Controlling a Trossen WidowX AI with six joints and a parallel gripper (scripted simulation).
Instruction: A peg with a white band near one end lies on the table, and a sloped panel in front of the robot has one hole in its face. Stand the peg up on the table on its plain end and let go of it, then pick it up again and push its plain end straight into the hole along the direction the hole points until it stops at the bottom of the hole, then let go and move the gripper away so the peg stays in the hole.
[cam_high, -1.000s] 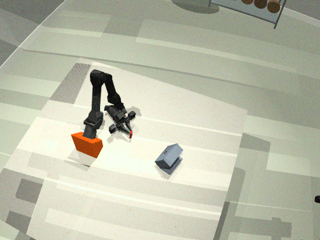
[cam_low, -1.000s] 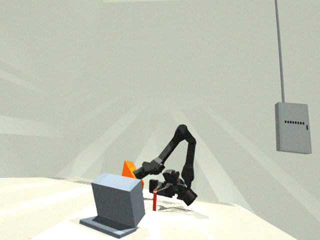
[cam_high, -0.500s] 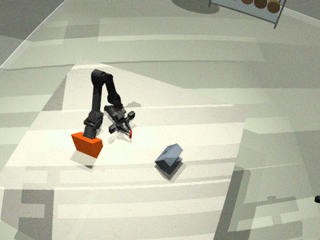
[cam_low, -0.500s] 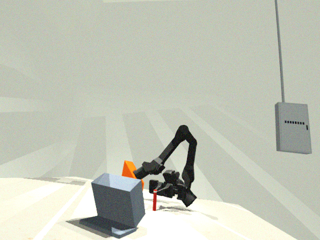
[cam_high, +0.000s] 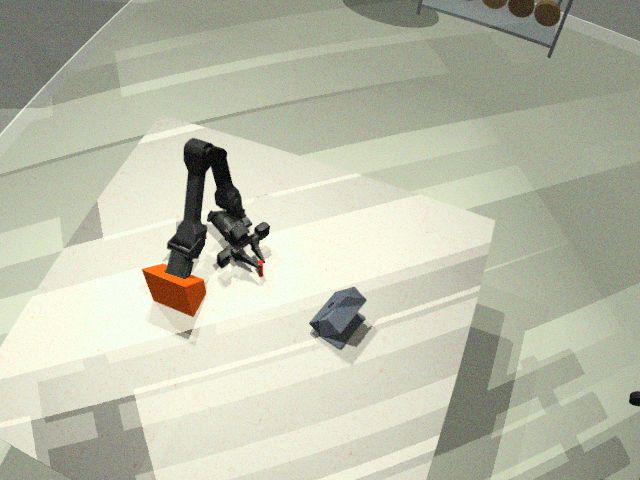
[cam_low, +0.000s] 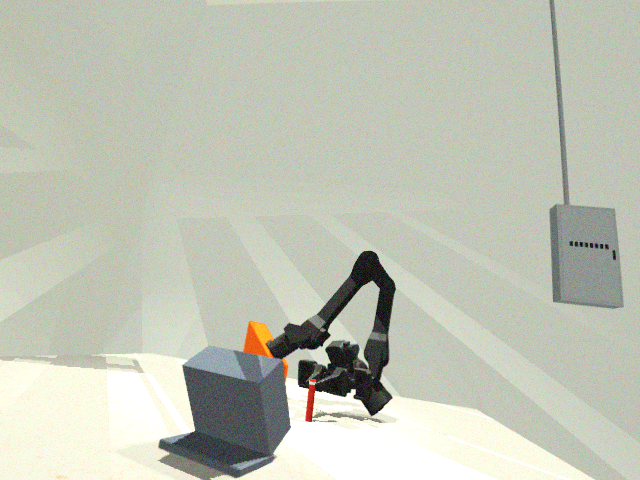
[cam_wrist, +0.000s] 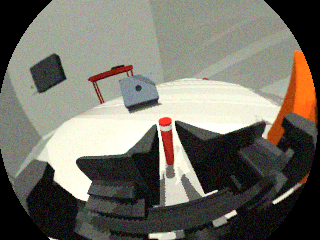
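Now: gripper tip 1 cm above the red peg. The rest, counted from my gripper tip: grey-blue panel block (25 cm ahead, 9 cm to the right).
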